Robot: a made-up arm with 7 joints.
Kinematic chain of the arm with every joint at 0, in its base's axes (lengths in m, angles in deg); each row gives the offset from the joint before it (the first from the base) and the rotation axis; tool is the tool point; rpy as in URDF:
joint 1: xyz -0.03 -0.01 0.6 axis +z
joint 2: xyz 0.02 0 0.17 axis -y
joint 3: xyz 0 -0.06 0.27 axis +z
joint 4: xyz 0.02 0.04 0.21 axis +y
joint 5: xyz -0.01 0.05 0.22 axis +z
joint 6: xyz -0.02 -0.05 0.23 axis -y
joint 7: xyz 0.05 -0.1 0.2 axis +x
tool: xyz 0.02 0.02 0 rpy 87.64 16.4 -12.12
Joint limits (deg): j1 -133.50..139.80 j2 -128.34..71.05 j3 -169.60..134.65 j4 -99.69..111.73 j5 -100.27..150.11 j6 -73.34..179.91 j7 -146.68..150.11
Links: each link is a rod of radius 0.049 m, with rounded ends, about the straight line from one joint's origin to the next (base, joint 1, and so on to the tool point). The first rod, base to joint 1, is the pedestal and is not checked.
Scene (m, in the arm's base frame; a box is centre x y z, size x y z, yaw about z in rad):
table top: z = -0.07
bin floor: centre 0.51 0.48 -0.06 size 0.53 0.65 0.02 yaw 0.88
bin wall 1: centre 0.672 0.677 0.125 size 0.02 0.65 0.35 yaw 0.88
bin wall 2: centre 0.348 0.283 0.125 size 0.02 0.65 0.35 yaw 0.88
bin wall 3: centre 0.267 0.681 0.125 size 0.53 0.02 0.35 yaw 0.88
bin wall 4: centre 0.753 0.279 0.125 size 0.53 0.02 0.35 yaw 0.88
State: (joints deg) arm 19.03 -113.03 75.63 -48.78 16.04 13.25 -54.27
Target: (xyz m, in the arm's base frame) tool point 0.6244 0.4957 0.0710
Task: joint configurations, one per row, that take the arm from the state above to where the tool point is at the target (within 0.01 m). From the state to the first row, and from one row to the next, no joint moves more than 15 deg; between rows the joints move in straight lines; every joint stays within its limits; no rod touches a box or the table.
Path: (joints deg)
1: 33.73 -113.81 79.12 -55.81 13.43 13.15 -55.08
2: 48.44 -114.59 82.61 -62.84 10.82 13.05 -55.89
3: 63.14 -115.37 86.10 -69.86 8.21 12.95 -56.70
4: 77.84 -116.14 89.60 -76.89 5.60 12.85 -57.50
5: 92.55 -116.92 93.09 -83.92 2.98 12.76 -58.31
6: 84.82 -120.73 96.24 -70.83 5.73 10.07 -58.07
7: 77.09 -124.53 99.38 -57.74 8.48 7.39 -57.82
8: 69.36 -128.34 102.53 -44.65 11.22 4.70 -57.57

